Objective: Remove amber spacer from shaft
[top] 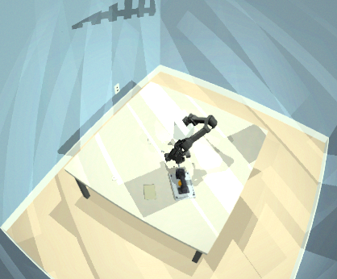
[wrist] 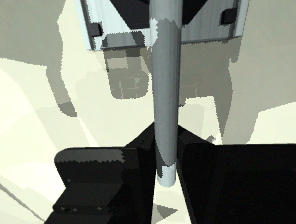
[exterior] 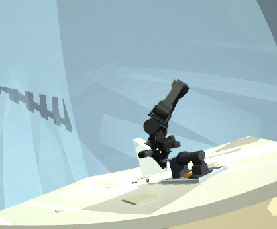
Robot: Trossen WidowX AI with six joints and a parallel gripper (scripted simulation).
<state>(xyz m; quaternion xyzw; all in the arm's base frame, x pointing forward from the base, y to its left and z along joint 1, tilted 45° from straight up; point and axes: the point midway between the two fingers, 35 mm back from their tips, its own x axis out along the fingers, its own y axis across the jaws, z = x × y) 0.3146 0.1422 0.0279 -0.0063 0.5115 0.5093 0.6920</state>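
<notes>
Right now the grey shaft is 50 mm ahead of my gripper tip, 50 mm to the left of it and 30 mm above it. Round my gripper tip: flat pale patch (310 mm ahead, 30 mm to the right, 40 mm below); then amber spacer (120 mm ahead, 120 mm to the left, 30 mm below).
</notes>
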